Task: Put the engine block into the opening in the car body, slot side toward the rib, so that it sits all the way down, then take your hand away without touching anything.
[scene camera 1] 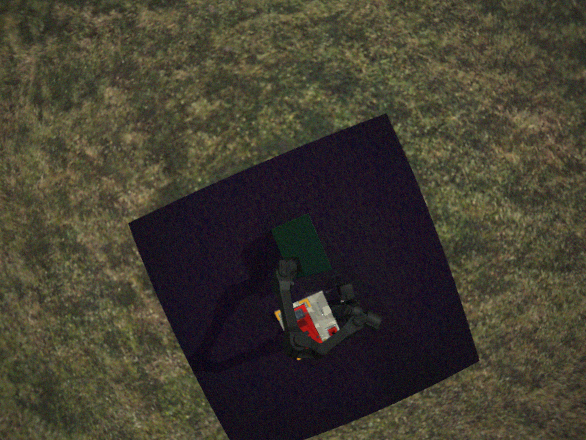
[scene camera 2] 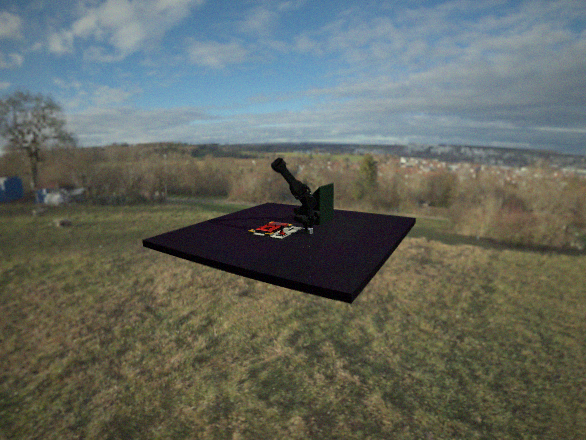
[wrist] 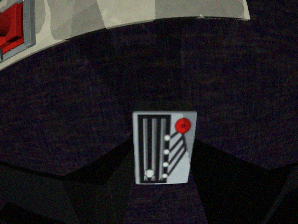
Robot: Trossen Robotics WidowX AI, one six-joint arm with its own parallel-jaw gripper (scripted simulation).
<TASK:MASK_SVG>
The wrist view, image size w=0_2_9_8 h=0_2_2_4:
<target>my gripper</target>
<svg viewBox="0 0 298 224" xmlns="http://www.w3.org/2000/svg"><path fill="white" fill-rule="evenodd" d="M194 139L192 159L190 159L190 167L192 169L190 169L190 172L192 172L194 183L196 183L198 194L200 194L202 206L204 206L206 218L208 218L208 224L298 224L298 161L297 163L283 165L283 167L266 169L255 164L253 165L249 161L237 159L237 157L223 152L222 149L220 151L220 149L214 148L213 145L210 147L204 141ZM133 139L124 141L124 143L118 145L112 151L105 153L104 156L98 157L96 161L92 161L92 163L85 165L85 167L78 168L78 171L69 173L67 176L49 175L49 173L19 167L19 165L5 164L4 161L0 161L1 197L7 202L0 212L0 224L124 224L125 209L128 206L134 167L136 167L134 165Z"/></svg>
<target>engine block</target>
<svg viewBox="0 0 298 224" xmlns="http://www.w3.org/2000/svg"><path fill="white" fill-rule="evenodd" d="M137 101L136 107L133 109L134 165L136 165L134 167L134 183L188 183L194 137L196 137L197 112L186 101Z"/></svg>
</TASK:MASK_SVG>
